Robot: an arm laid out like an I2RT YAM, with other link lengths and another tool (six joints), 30 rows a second.
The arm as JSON. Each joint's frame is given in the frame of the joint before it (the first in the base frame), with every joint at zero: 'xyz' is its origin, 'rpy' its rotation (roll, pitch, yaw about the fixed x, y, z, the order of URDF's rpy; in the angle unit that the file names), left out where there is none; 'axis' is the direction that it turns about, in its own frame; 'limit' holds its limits. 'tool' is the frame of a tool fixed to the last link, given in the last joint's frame.
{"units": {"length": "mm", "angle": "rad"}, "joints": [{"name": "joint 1", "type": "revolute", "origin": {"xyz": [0.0, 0.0, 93.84]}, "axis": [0.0, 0.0, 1.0], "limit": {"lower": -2.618, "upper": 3.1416}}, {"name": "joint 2", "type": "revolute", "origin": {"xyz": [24.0, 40.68, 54.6]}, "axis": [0.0, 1.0, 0.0], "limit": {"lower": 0.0, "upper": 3.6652}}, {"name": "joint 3", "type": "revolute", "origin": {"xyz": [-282.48, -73.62, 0.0]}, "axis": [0.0, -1.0, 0.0], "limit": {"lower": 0.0, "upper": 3.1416}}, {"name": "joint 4", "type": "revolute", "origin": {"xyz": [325.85, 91.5, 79.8]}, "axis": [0.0, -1.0, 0.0], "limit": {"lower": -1.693, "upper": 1.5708}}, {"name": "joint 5", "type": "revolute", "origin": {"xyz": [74.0, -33.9, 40.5]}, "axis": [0.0, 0.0, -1.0], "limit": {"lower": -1.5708, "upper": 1.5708}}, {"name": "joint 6", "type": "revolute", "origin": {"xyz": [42.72, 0.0, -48.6]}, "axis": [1.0, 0.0, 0.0], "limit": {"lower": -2.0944, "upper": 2.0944}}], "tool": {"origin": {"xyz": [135.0, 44.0, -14.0], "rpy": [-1.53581, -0.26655, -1.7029]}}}
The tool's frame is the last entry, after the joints.
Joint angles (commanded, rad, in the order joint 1, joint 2, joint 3, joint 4, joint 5, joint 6), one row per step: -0.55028 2.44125 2.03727 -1.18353 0.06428 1.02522; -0.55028 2.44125 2.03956 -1.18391 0.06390 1.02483; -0.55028 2.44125 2.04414 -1.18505 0.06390 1.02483; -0.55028 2.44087 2.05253 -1.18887 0.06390 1.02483; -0.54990 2.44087 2.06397 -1.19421 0.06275 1.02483; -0.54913 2.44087 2.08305 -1.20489 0.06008 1.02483; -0.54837 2.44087 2.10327 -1.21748 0.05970 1.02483; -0.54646 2.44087 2.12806 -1.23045 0.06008 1.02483; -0.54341 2.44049 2.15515 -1.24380 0.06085 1.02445; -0.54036 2.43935 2.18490 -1.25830 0.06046 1.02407; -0.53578 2.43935 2.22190 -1.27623 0.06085 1.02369; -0.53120 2.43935 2.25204 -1.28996 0.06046 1.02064
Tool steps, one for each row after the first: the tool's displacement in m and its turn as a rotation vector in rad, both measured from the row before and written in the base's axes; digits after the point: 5 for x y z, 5 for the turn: 0.00055 -0.00024 0.00080 -0.00066 -0.00181 0.00038; 0.00095 -0.00058 0.00158 -0.00180 -0.00293 0.00000; 0.00139 -0.00085 0.00309 -0.00259 -0.00422 0.00000; 0.00199 -0.00072 0.00396 -0.00221 -0.00580 0.00038; 0.00297 -0.00072 0.00661 -0.00211 -0.00856 0.00078; 0.00251 -0.00092 0.00695 -0.00366 -0.00671 0.00076; 0.00364 -0.00095 0.00860 -0.00648 -0.00990 0.00190; 0.00421 -0.00054 0.00970 -0.00798 -0.01165 0.00340; 0.00449 -0.00044 0.01118 -0.00812 -0.01421 0.00345; 0.00528 0.00006 0.01315 -0.01012 -0.01614 0.00493; 0.00445 0.00085 0.01081 -0.00814 -0.01404 0.00765
